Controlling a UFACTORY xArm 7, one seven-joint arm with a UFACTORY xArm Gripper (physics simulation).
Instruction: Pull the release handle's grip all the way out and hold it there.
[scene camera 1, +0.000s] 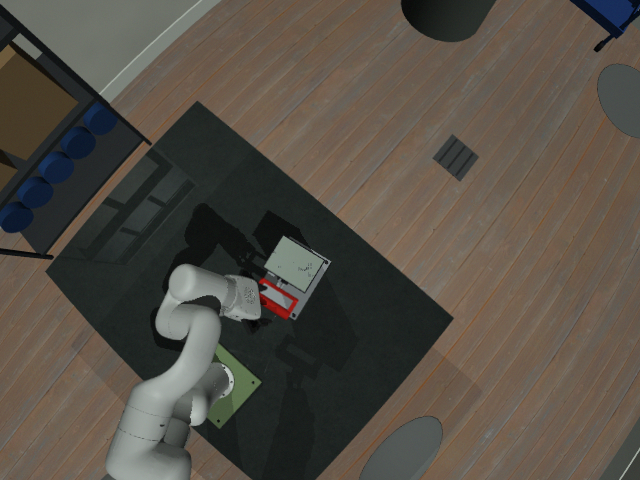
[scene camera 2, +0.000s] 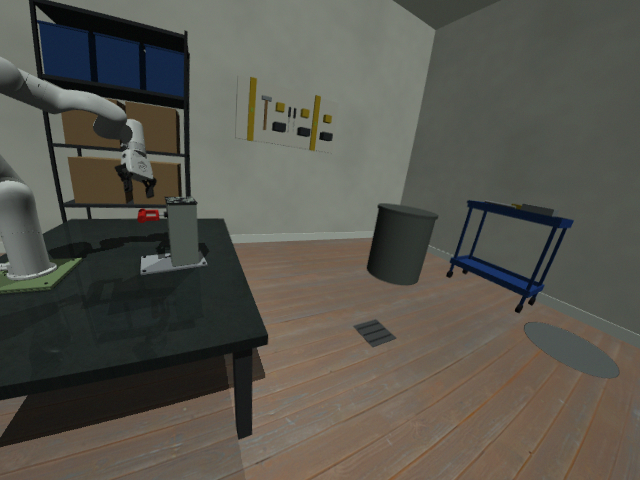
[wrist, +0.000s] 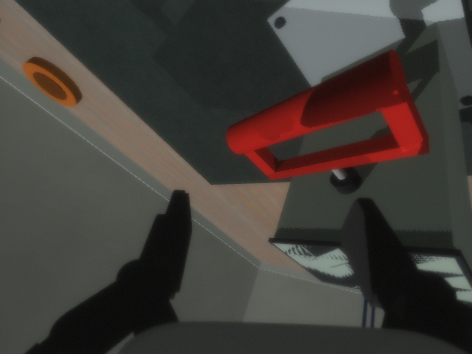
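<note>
The release handle's red grip (scene camera 1: 279, 308) (scene camera 2: 141, 215) (wrist: 320, 107) is an open rectangular frame with a thick round bar. A thin pale shaft (wrist: 339, 173) joins it to the upright grey-green housing (scene camera 1: 294, 263) (scene camera 2: 183, 235) (wrist: 310, 210), with a small gap between grip and housing. The housing stands on a light base plate (scene camera 2: 155, 263) (wrist: 340, 40). My gripper (scene camera 1: 266, 305) (scene camera 2: 139, 193) (wrist: 268, 213) is wide open and empty. In scene camera 2 it hangs above the grip, apart from it. In the wrist view the grip lies ahead of the fingertips, not between them.
The dark table (scene camera 1: 382, 310) (scene camera 2: 217, 320) carries the housing and the arm's green mounting plate (scene camera 1: 240, 384) (scene camera 2: 62, 273). A black shelf unit (scene camera 2: 187, 124) stands behind the table. A dark bin (scene camera 2: 403, 245) and a blue cart (scene camera 2: 496, 276) stand on the floor away from the table.
</note>
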